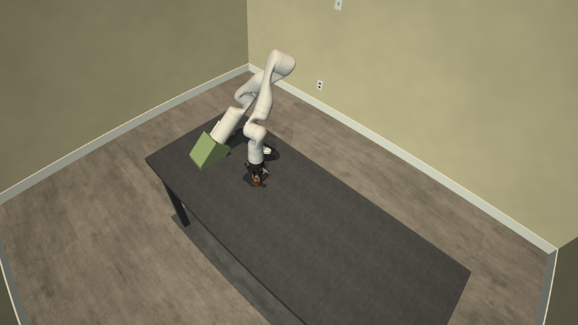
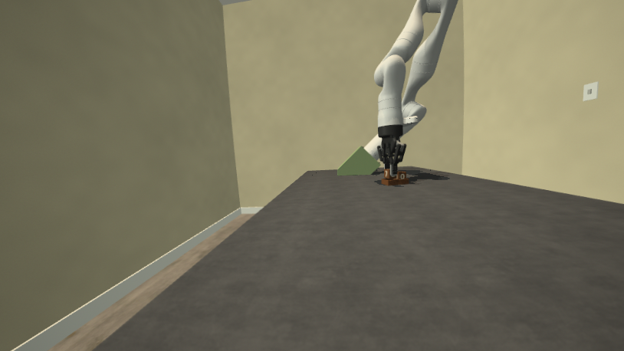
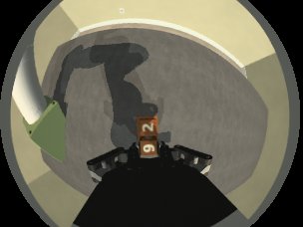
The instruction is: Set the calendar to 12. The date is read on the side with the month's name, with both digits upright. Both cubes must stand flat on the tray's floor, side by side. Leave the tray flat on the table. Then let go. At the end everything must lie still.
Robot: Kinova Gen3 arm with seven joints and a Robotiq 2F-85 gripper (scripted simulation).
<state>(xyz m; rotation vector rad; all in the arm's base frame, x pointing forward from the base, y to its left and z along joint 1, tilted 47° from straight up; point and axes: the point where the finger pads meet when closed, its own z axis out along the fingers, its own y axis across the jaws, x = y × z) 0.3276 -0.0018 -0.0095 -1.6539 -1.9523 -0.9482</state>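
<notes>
My gripper is now 4 cm above the brown calendar tray and 2 cm to the right of it.
</notes>
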